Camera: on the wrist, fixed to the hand. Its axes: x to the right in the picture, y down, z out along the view.
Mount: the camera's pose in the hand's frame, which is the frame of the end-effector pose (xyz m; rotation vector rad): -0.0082 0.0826 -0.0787 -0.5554 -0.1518 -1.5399
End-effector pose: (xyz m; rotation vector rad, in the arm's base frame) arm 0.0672 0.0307 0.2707 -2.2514 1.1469 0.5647
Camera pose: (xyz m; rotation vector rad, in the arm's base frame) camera 0.0037 -0.0547 0.3126 -2.6273 -1.0170 0.3380
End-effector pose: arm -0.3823 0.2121 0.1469 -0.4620 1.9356 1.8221
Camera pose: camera -0.4255 0.1396 0.2241 -1.3952 0.4250 1.1140
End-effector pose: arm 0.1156 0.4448 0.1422 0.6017 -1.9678 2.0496
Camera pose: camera 0.0762 0.5182 0.0639 1.4567 -1.1711 0.5063
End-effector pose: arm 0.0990 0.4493 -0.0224 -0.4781 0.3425 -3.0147
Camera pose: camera 0.0850 0.3861 -0.1167 0.5778 -0.4703 1.4674
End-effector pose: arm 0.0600 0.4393 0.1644 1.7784 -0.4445 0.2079
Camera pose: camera 0.0266 0.5003 0.2552 1.1620 0.7574 -1.0285
